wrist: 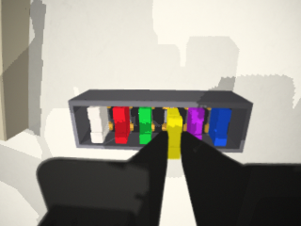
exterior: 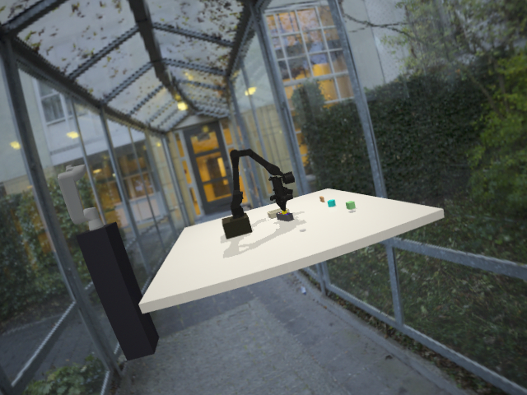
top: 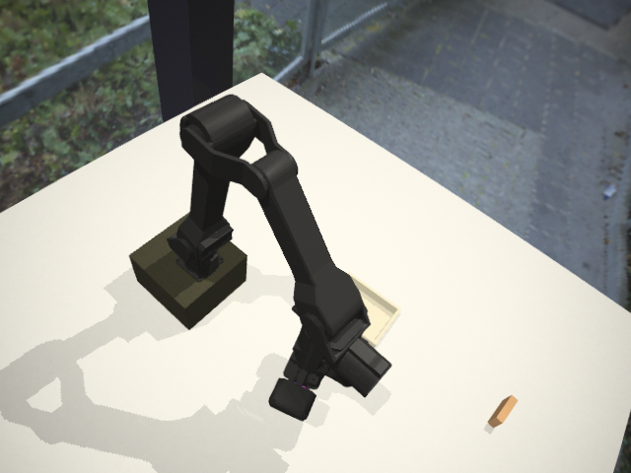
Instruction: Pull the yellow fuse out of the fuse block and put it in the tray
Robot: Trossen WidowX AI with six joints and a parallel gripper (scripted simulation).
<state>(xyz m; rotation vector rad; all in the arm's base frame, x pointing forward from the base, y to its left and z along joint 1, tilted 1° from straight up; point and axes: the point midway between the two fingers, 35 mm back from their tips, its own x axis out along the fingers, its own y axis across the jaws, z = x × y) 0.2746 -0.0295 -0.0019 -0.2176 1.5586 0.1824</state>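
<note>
Now: gripper tip 30 mm above the purple fuse and 20 mm to the left of it. Also, from my gripper tip: yellow fuse (10 mm below); cream tray (190 mm to the left, 50 mm below); green fuse (30 mm below, 20 mm to the left, 10 mm behind).
</note>
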